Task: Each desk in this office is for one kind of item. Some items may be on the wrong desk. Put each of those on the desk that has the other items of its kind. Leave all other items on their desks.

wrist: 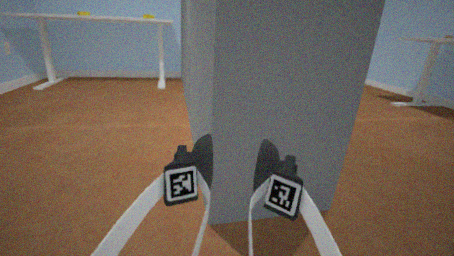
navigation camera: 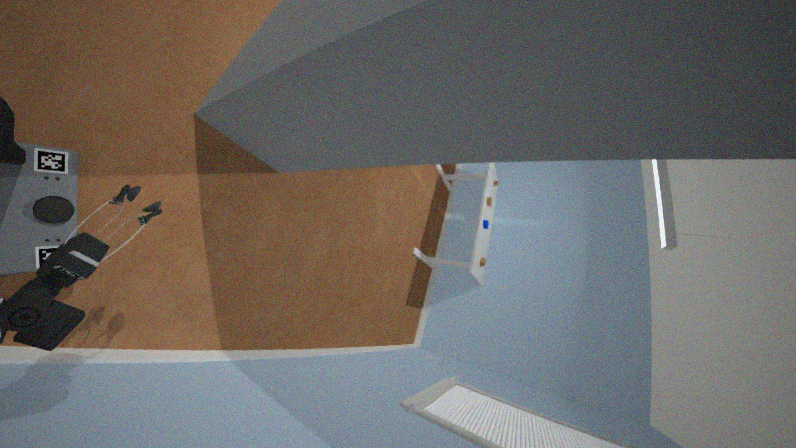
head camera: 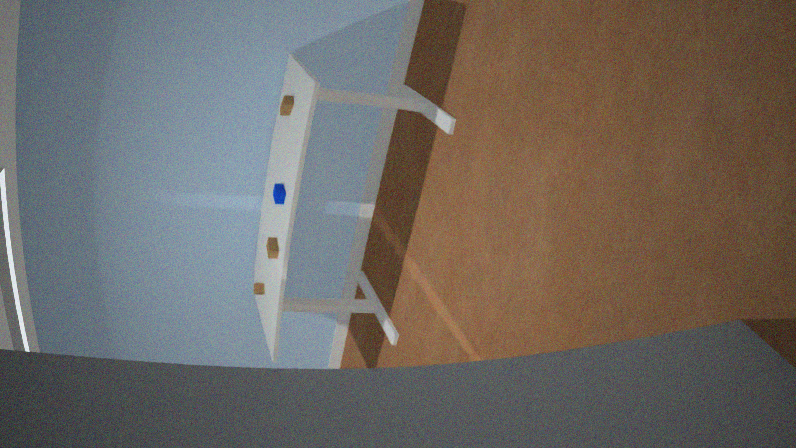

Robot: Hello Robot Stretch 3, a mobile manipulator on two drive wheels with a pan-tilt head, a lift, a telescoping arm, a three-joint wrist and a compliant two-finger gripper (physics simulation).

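Seen in the pictures: gripper, fingertip midpoint: (wrist: 235,154) (navigation camera: 150,194); robot's base at its link origin: (navigation camera: 54,207).
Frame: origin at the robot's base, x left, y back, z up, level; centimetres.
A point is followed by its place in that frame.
Note:
A white desk (head camera: 289,144) @(y -282.0, x -27.0, z 72.1 cm) (navigation camera: 479,243) @(y -271.1, x -24.2, z 72.0 cm) stands by the far wall. On it are a blue item (head camera: 279,193) @(y -281.1, x -3.0, z 75.2 cm) (navigation camera: 485,224) @(y -281.6, x -2.8, z 74.8 cm) and three brown items, one (head camera: 286,105) @(y -282.7, x -46.5, z 75.7 cm) (navigation camera: 482,261) @(y -283.5, x -46.0, z 75.0 cm) near one end, another (head camera: 272,247) @(y -290.3, x 23.7, z 75.4 cm) (navigation camera: 489,200) @(y -289.7, x 25.4, z 75.7 cm) and a third (head camera: 259,288) @(y -329.5, x 50.8, z 75.0 cm) (navigation camera: 495,183) @(y -329.5, x 50.8, z 74.9 cm) towards the other end. In the wrist view another white desk (wrist: 115,19) @(y -60.4, x 254.1, z 69.6 cm) at the left bears two yellow items, one (wrist: 83,13) @(y -36.1, x 285.2, z 74.9 cm) left of the other (wrist: 148,16) @(y -93.2, x 253.1, z 74.7 cm). Part of a desk (wrist: 420,40) @(y -303.4, x 68.1, z 69.5 cm) shows at the right, with a small brownish item (wrist: 449,36) @(y -329.7, x 50.3, z 76.3 cm). My gripper (navigation camera: 141,200) @(y -15.8, x 5.7, z 48.5 cm) (wrist: 235,154) @(y -15.8, x 5.7, z 48.5 cm) is open and empty, low above the floor.
A big grey block (head camera: 389,406) @(y -70.9, x 25.8, z 101.9 cm) (navigation camera: 501,94) @(y -56.5, x 32.3, z 116.4 cm) (wrist: 285,90) @(y -55.1, x 32.9, z 44.8 cm) stands in front of the gripper in the wrist view and hides what is behind it. A blue wall (navigation camera: 194,395) @(y -27.3, x -60.3, z 35.2 cm) runs along the bottom of the navigation view, with a white slatted panel (navigation camera: 501,417) @(y -143.0, x -111.6, z 121.2 cm) on it.

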